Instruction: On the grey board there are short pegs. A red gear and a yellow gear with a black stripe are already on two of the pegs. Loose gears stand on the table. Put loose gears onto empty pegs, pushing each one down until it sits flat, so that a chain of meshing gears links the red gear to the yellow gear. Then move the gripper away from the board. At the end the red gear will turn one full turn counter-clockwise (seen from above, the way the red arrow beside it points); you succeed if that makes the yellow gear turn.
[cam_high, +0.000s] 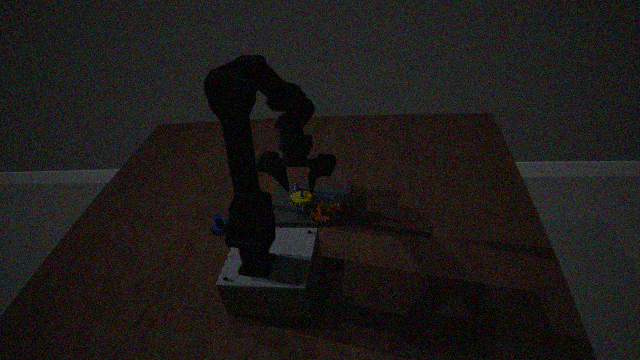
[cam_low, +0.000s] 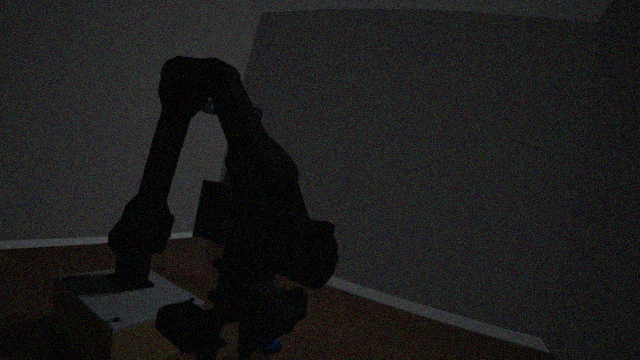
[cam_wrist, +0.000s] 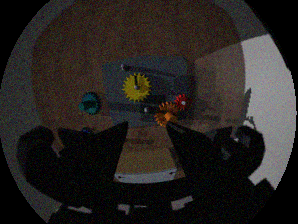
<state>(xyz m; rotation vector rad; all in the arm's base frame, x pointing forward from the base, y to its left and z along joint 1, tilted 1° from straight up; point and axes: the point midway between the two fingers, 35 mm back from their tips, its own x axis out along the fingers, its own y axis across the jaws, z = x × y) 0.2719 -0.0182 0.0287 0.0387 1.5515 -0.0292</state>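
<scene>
The blue gear lies 8 cm behind my gripper tip, 21 cm to the left of it and 6 cm below it. The rest, counted from my gripper tip: red gear (2 cm ahead, 9 cm to the right, 6 cm below); then orange gear (1 cm behind, 6 cm to the right, 5 cm below); then teal gear (3 cm ahead, 15 cm to the left, 6 cm below).
</scene>
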